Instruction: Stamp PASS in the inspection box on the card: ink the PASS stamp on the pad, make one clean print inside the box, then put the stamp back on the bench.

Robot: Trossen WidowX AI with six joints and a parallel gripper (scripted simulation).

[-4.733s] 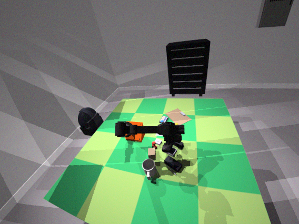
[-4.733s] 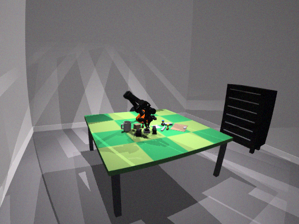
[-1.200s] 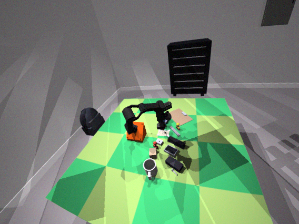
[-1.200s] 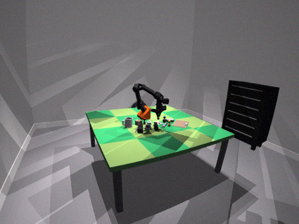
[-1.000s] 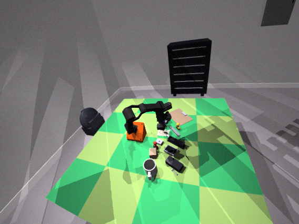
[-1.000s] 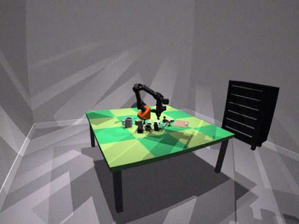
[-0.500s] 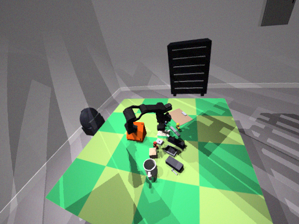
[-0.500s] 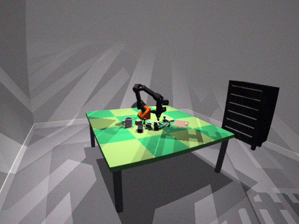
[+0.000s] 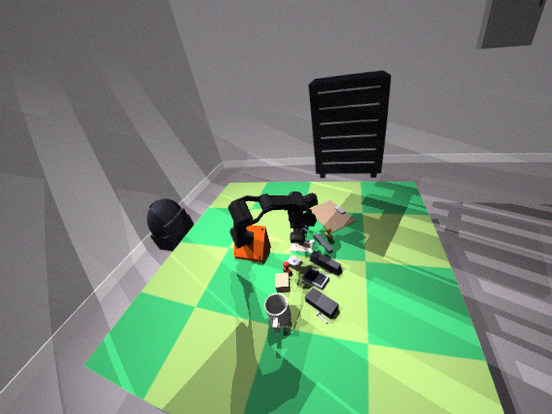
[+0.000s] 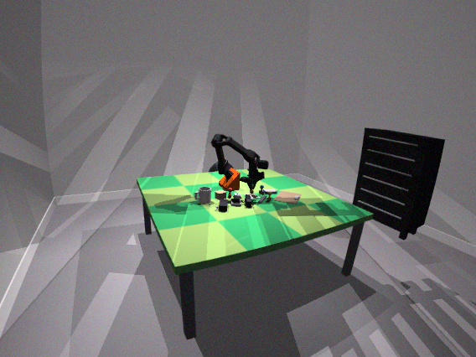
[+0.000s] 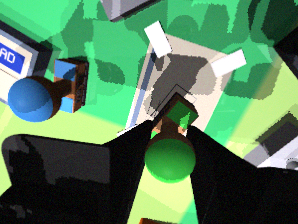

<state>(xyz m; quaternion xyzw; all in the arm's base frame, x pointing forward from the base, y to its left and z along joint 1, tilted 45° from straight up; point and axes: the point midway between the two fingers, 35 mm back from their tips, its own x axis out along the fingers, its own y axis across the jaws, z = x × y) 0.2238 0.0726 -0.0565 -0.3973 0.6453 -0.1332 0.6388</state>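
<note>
My gripper tip is 10 mm short of the white card and 50 mm above it. From my gripper tip the other things lie so: blue-knobbed stamp (20 mm behind, 80 mm to the left, 20 mm below); green-knobbed pass stamp (10 mm below); grey bar (100 mm ahead, 40 mm to the left, 40 mm below).
</note>
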